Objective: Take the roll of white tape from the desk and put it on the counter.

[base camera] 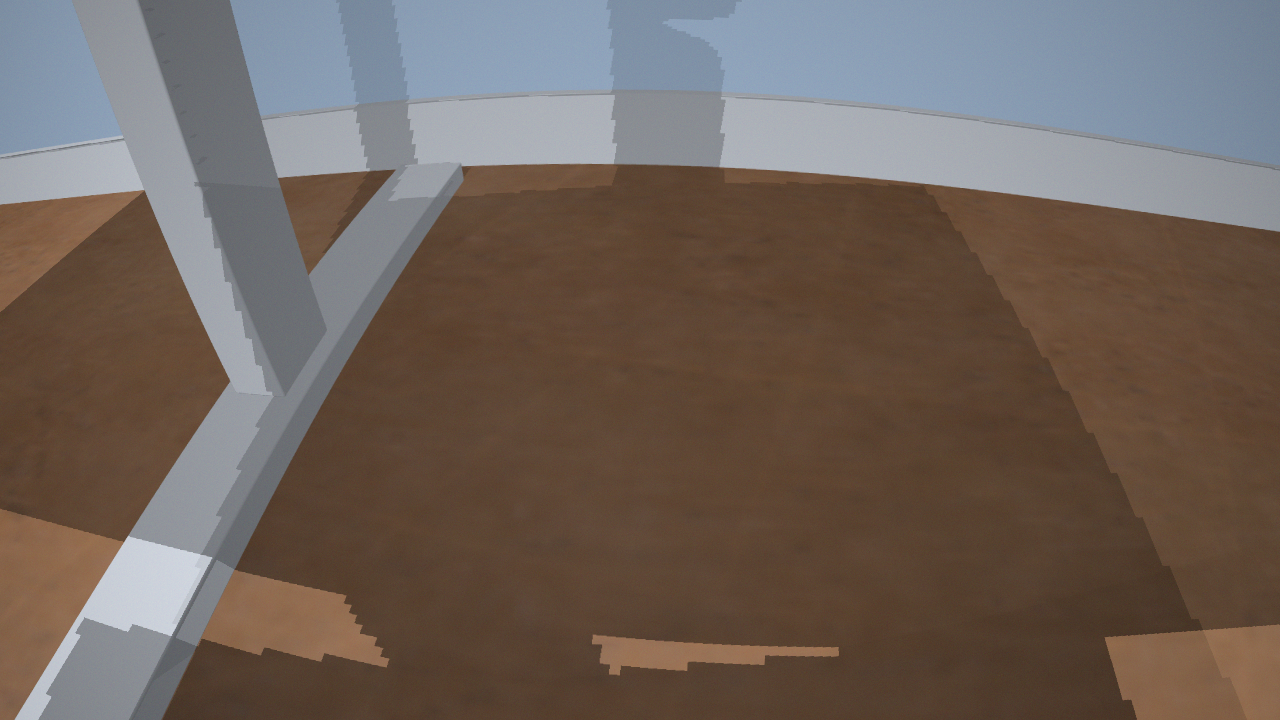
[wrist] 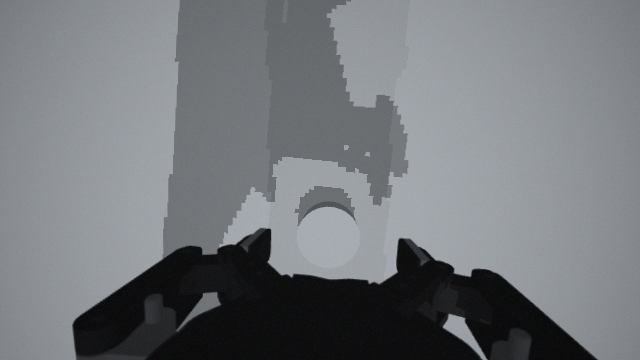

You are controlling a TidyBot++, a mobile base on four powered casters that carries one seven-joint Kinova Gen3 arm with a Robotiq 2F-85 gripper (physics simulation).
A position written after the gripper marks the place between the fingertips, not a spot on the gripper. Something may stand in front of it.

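Labels:
The gripper shows in the wrist view (332,247), while a roll of white tape shows in the wrist view (328,236) as well. In the base camera view the gripper is out of frame, and the roll of white tape is out of frame in the base camera view too.

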